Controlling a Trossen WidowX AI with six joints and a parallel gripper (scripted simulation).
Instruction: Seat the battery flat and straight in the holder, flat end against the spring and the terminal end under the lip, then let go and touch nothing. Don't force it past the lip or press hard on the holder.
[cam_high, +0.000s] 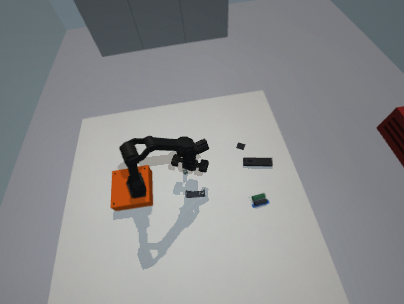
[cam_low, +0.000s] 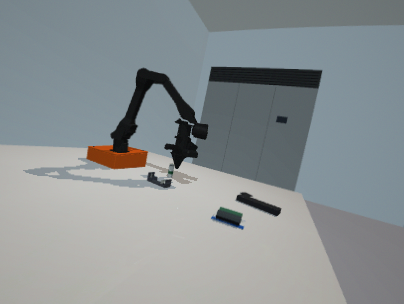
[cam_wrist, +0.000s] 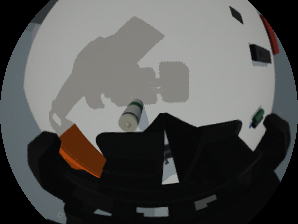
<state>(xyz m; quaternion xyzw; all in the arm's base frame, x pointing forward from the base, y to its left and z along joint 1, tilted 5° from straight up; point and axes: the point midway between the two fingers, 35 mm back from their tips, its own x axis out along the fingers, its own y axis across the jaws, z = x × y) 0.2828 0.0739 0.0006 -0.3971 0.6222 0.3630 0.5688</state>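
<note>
My gripper tip is 40 mm past the battery, 20 mm to the right of it and 20 mm above it. From my gripper tip the other things lie so: black bar: 370 mm ahead, 40 mm below, 10 mm to the right.
</note>
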